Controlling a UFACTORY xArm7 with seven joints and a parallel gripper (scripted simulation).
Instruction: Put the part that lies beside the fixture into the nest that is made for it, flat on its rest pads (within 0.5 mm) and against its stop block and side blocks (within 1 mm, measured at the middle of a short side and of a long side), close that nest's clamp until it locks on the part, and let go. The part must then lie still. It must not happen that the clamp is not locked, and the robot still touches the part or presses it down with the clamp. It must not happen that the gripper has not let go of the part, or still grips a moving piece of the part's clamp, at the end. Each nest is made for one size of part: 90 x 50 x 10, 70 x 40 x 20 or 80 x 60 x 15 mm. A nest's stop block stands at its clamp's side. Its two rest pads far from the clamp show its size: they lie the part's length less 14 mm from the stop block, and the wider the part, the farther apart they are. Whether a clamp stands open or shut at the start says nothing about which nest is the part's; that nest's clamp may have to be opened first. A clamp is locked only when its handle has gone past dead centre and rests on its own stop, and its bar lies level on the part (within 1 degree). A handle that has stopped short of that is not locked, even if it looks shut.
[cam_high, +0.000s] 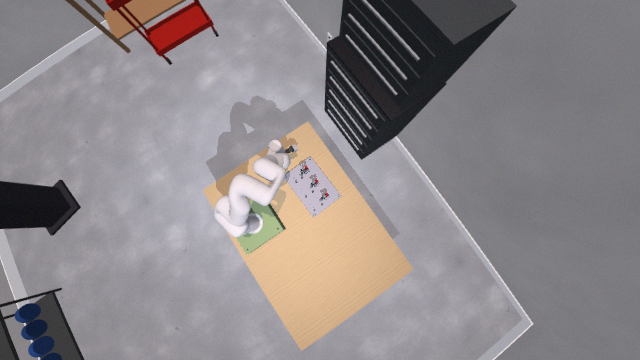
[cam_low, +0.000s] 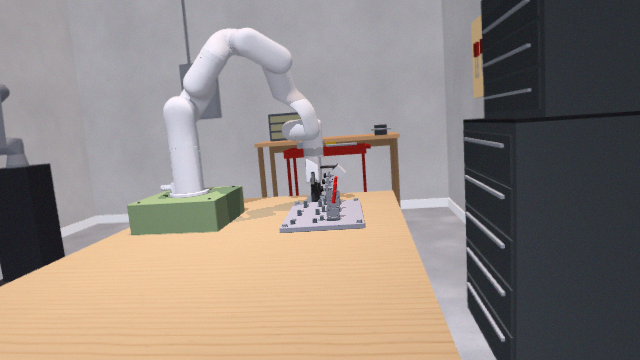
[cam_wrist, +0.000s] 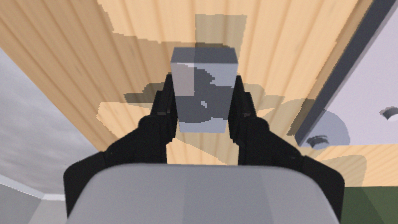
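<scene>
Right now the grey part is 10 mm below my hand. Also, from my hand: grey fixture plate: 270 mm to the right, 10 mm below.
</scene>
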